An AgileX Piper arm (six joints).
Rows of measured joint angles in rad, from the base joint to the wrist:
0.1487 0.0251 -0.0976 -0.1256 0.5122 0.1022
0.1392 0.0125 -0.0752 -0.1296 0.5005 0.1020
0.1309 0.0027 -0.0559 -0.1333 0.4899 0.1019
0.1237 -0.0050 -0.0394 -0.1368 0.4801 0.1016
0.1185 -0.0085 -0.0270 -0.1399 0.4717 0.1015
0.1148 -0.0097 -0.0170 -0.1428 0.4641 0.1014
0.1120 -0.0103 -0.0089 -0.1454 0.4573 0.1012
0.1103 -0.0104 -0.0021 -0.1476 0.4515 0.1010
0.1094 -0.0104 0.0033 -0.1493 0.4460 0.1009
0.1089 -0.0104 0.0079 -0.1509 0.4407 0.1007
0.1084 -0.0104 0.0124 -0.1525 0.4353 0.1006
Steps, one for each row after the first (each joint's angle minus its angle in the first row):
-0.0095 -0.0126 0.0224 -0.0040 -0.0117 -0.0002
-0.0178 -0.0224 0.0417 -0.0077 -0.0223 -0.0003
-0.0250 -0.0301 0.0582 -0.0112 -0.0321 -0.0006
-0.0302 -0.0336 0.0706 -0.0143 -0.0405 -0.0007
-0.0339 -0.0348 0.0806 -0.0172 -0.0481 -0.0008
-0.0367 -0.0354 0.0887 -0.0198 -0.0549 -0.0010
-0.0384 -0.0355 0.0955 -0.0220 -0.0607 -0.0012
-0.0393 -0.0355 0.1009 -0.0237 -0.0662 -0.0013
-0.0398 -0.0355 0.1055 -0.0253 -0.0715 -0.0015
-0.0403 -0.0355 0.1100 -0.0269 -0.0769 -0.0016

